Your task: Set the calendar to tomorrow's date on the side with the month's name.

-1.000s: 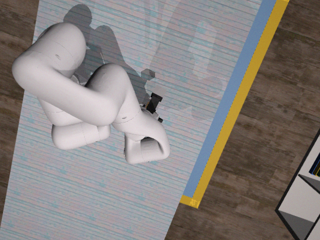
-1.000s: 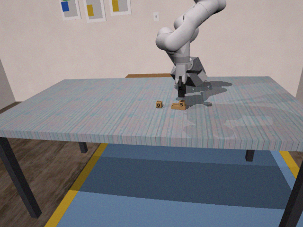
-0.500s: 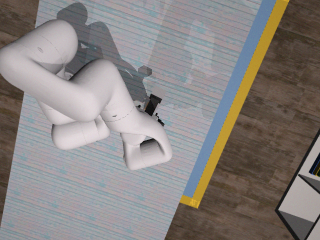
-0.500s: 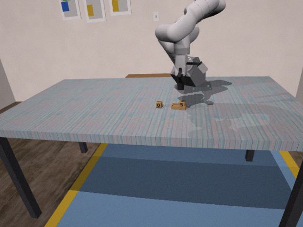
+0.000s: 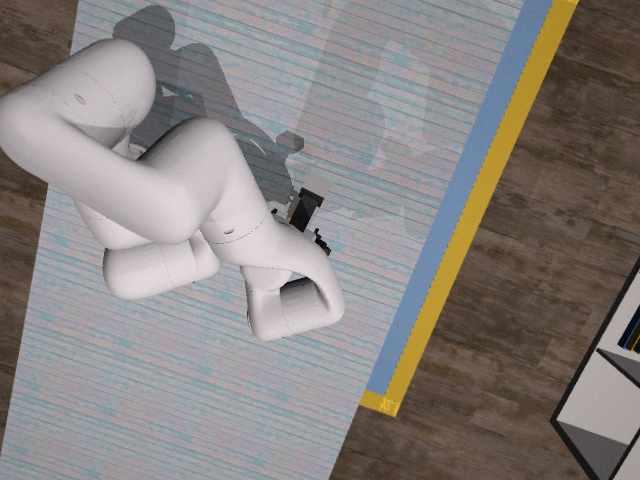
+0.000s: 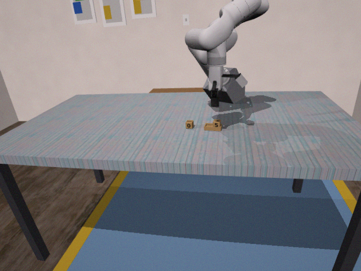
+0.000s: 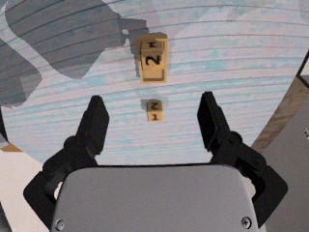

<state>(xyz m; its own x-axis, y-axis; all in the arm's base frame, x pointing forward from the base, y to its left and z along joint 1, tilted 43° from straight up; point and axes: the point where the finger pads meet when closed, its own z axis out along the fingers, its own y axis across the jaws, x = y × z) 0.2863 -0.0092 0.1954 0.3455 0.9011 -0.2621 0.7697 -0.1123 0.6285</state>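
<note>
The wooden digit cube lies 11 cm to the right of my hand, 11 cm below it and 5 cm behind it. From my hand the other things lie so: wooden calendar tray 12 cm below, 1 cm to the right, 1 cm behind.
</note>
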